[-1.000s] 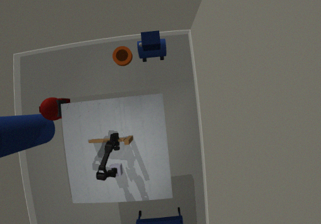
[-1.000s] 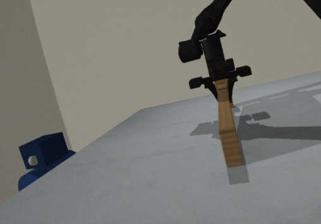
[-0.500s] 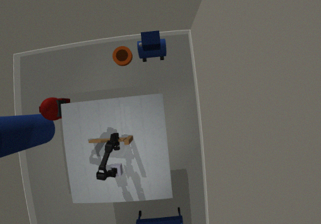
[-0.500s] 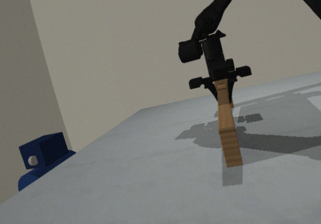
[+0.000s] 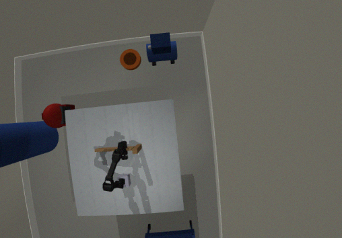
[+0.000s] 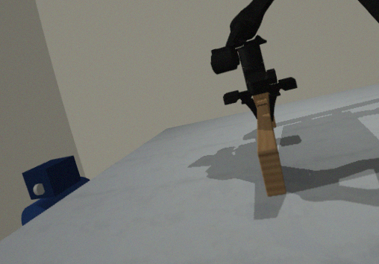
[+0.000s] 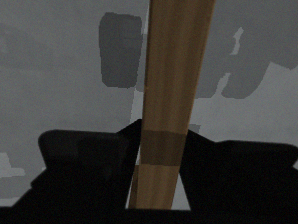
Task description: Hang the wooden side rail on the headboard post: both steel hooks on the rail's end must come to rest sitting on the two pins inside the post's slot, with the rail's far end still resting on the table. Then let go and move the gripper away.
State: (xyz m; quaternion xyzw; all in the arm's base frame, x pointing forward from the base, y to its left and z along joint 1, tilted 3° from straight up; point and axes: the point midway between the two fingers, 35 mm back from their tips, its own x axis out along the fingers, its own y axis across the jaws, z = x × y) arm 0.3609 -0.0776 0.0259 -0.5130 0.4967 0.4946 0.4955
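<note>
The headboard post is 130 mm to the right of my gripper tip and 40 mm above it.
</note>
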